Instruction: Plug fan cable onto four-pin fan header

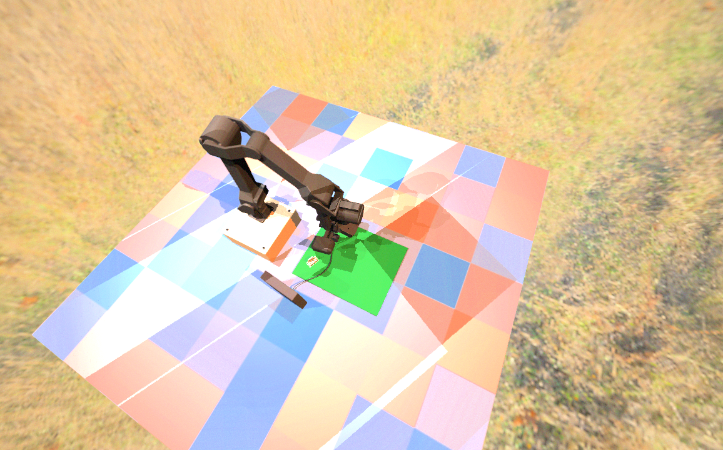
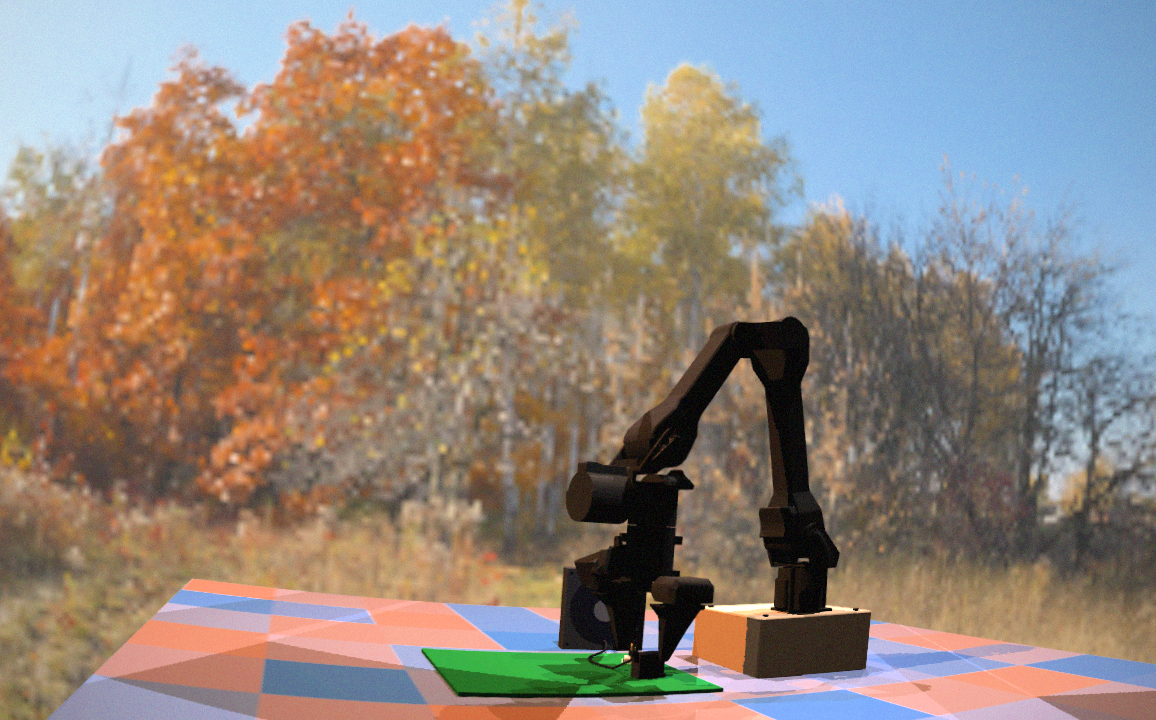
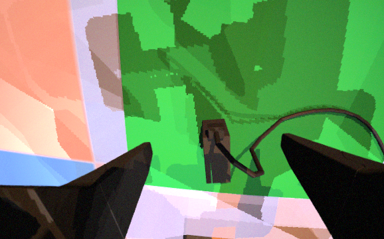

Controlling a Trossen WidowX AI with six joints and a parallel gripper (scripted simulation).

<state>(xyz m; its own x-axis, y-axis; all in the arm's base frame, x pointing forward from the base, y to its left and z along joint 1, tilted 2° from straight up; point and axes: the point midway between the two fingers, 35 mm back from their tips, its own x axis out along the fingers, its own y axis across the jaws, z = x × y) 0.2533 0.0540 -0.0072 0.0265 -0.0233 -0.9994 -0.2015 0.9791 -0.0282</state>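
Now: gripper tip 10 mm past the dark plug and 10 mm above it. Round my gripper tip: four-pin header 110 mm to the right, 30 mm below, 30 mm behind; then black fan 220 mm to the right, 30 mm behind, 30 mm above; then green board 80 mm ahead, 50 mm below, 40 mm to the right.
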